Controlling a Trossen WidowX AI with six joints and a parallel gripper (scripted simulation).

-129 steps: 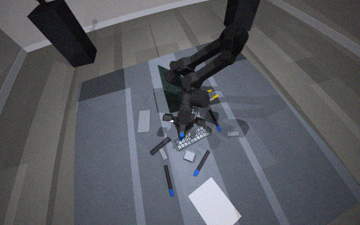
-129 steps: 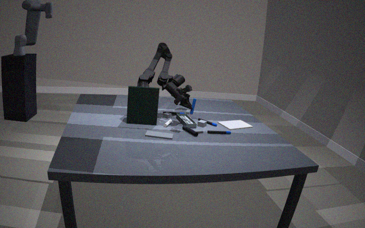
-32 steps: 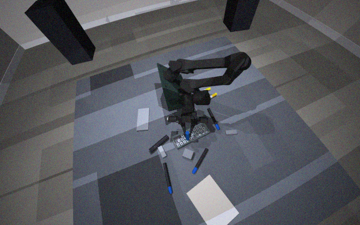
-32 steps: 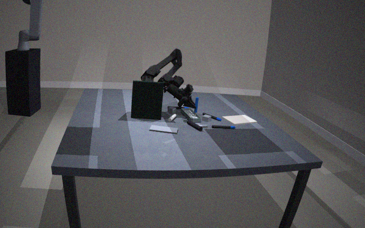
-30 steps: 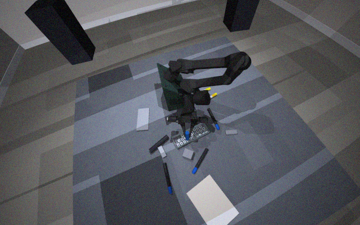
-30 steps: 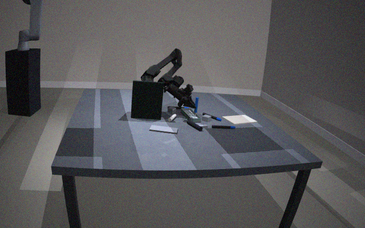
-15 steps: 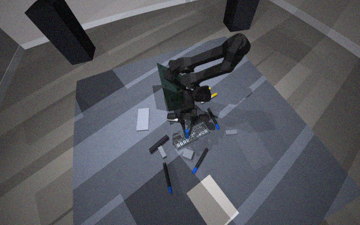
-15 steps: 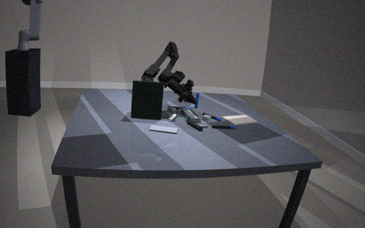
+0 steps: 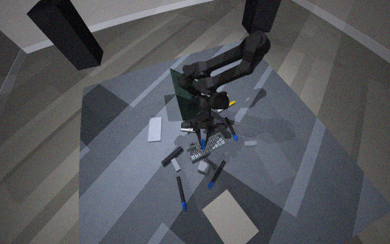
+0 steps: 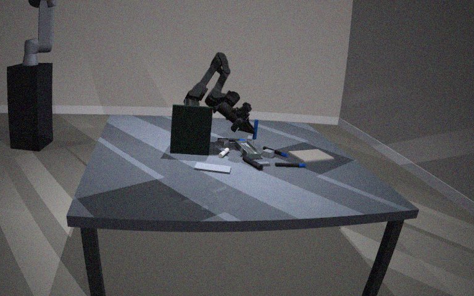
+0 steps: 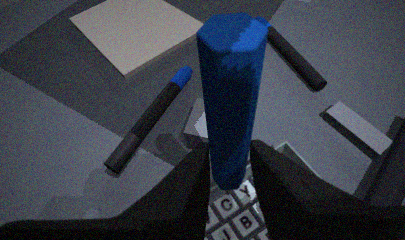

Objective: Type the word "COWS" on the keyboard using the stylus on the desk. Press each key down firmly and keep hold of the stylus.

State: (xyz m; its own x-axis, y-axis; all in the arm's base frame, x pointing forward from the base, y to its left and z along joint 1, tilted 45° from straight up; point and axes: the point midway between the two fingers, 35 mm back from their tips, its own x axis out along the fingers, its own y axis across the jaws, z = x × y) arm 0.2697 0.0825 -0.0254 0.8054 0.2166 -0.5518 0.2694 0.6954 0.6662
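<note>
Now: the J key 90 mm below my gripper tip, 20 mm behind it and 10 mm to the left of it. The rest, counted from my gripper tip: B key (90 mm below, 20 mm behind, 10 mm to the right); blue stylus (20 mm below); dark cylinder (150 mm to the right, 90 mm below, 10 mm behind).
</note>
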